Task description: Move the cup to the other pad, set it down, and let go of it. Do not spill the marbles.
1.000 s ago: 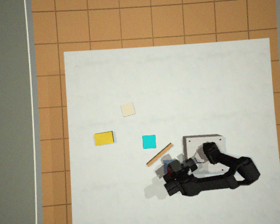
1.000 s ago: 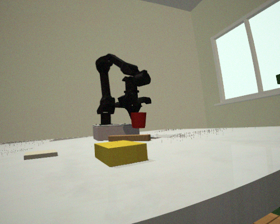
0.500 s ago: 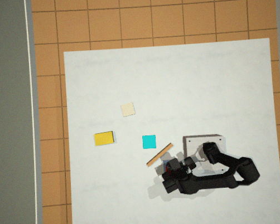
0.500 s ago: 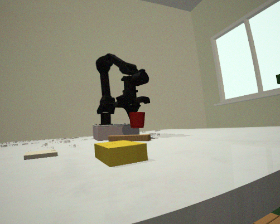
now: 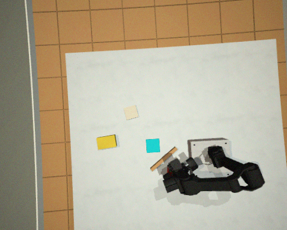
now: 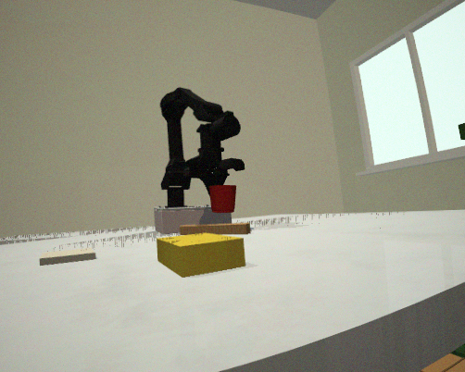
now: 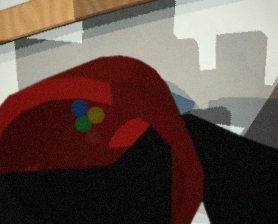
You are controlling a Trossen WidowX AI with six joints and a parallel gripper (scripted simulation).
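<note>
My gripper tip is now 12 cm to the left of the cyan square, 12 cm short of it and 10 cm above it. Also, from my gripper tip: wooden bar 8 cm below, 6 cm ahead, 4 cm to the right; then beige pad 35 cm to the right, 22 cm ahead, 8 cm below; then red cup 3 cm ahead, 1 cm to the left.
</note>
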